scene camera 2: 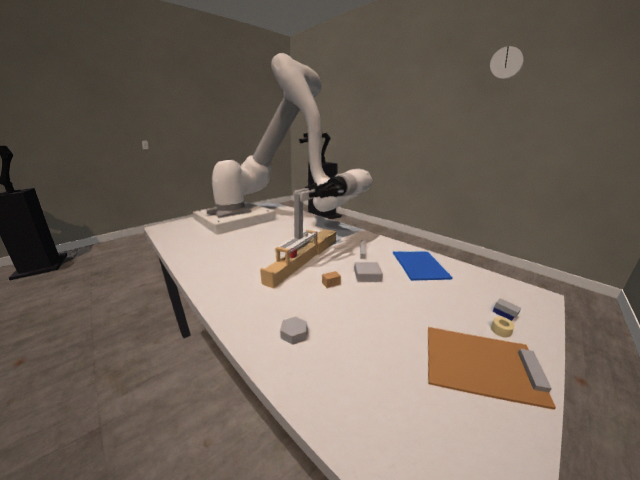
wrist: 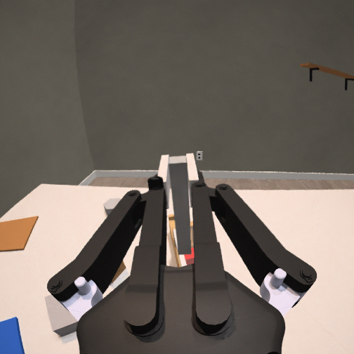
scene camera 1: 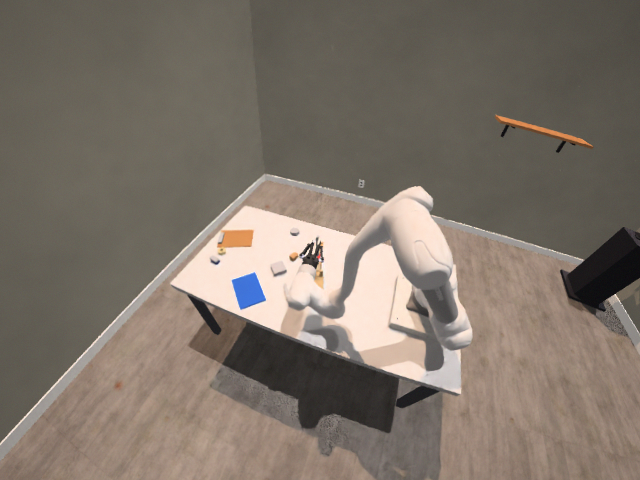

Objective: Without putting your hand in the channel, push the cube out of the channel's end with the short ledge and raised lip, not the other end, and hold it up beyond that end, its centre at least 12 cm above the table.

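The wooden channel (scene camera 1: pixel 319 282) (scene camera 2: pixel 305 258) lies on the table; its short end with a raised lip faces scene camera 2, and a longer wooden deck is at its far end. The red cube (scene camera 2: pixel 293 253) (wrist: pixel 190 256) sits inside, under the pale top rails, between the wooden arches. My gripper (scene camera 2: pixel 308 193) (wrist: pixel 177 165) is shut on a long grey bar (scene camera 2: pixel 298 217) (wrist: pixel 180 210), level above the channel. The bar hangs upright from the fingertips. Its lower end is beside or over the rails; whether it enters the channel I cannot tell. The arm hides part of the channel in scene camera 1.
A small brown block (scene camera 1: pixel 293 256) (scene camera 2: pixel 331 279), a grey square block (scene camera 1: pixel 278 268) (scene camera 2: pixel 368 271), a thin grey piece (scene camera 2: pixel 362 249) and a blue mat (scene camera 1: pixel 248 290) (scene camera 2: pixel 421 265) lie beside the channel. A grey hexagon (scene camera 1: pixel 294 231) (scene camera 2: pixel 294 330) and an orange mat (scene camera 1: pixel 236 238) (scene camera 2: pixel 470 364) lie farther off.
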